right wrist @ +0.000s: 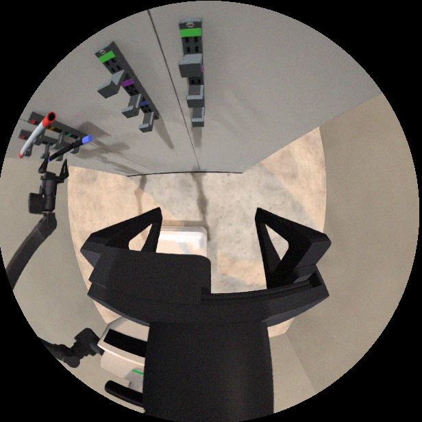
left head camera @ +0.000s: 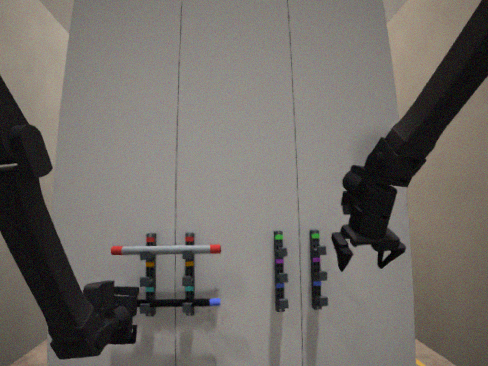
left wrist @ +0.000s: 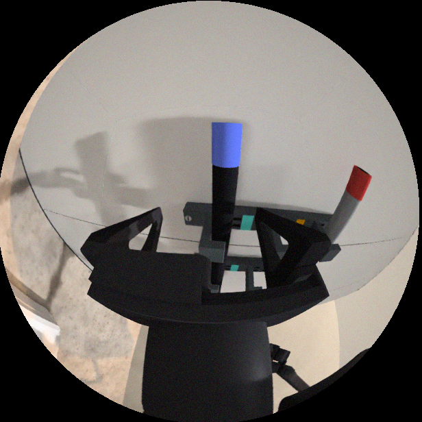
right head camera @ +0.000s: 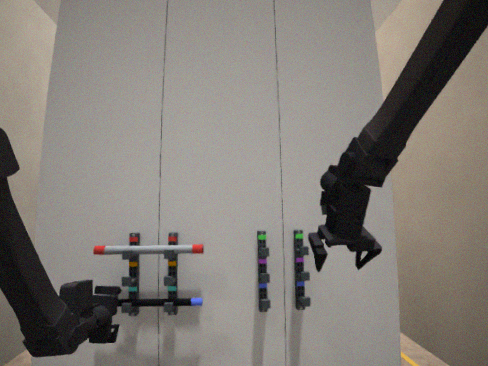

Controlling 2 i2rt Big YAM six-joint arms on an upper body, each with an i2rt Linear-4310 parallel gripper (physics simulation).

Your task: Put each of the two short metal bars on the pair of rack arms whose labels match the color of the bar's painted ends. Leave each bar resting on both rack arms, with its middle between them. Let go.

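Places are measured from the left arm's base along level axes (x ahead, y left, z up), in millimetres.
Pixels of known places: left gripper, fingertip midpoint: [left head camera: 135, 307] [right head camera: 118, 307]; right gripper, fingertip midpoint: [left head camera: 360, 268] [right head camera: 337, 268].
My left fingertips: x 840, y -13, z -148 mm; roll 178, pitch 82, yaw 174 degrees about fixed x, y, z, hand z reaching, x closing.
Ahead of a thing's pixels: the offset from my left fingertips to its top centre. "*": to the spot under its first point.
A black bar with blue ends @[dy -83, dx -3, dz +24 mm] [left head camera: 172, 302] [right head camera: 155, 302] [left wrist: 225, 195] [right wrist: 70, 146] rests on the lowest, teal-labelled arms of the picture-left rack; its left end is hidden by my left gripper in the head views. A light grey bar with red ends @[dy -89, dx +3, dz +179 mm] [left head camera: 167, 249] [right head camera: 150, 249] [left wrist: 344, 215] lies level across that rack's top, red-labelled arms. My left gripper [left head camera: 136, 314] [left wrist: 208, 212] is open, its fingers either side of the black bar's line. Blue labels @[* dy -431, dx +25, dz +45 mm] [left head camera: 279, 285] [right head camera: 262, 286] mark the lowest arms [left head camera: 281, 304] [right wrist: 146, 122] of the picture-right rack. My right gripper [left head camera: 362, 268] [right head camera: 339, 269] [right wrist: 208, 212] is open and empty.
Both racks are mounted on a tall grey panel @[* dy -300, dx +45, dz +567 mm] [left head camera: 235, 125] [right head camera: 220, 125]. The left rack's middle arms have orange labels @[* dy -34, dx +25, dz +120 mm] [left head camera: 150, 264]. The right rack also has green @[* dy -435, dx +25, dz +194 mm] [left head camera: 279, 237] and purple labels @[* dy -433, dx +25, dz +119 mm] [left head camera: 279, 261]. My right gripper hangs right of that rack.
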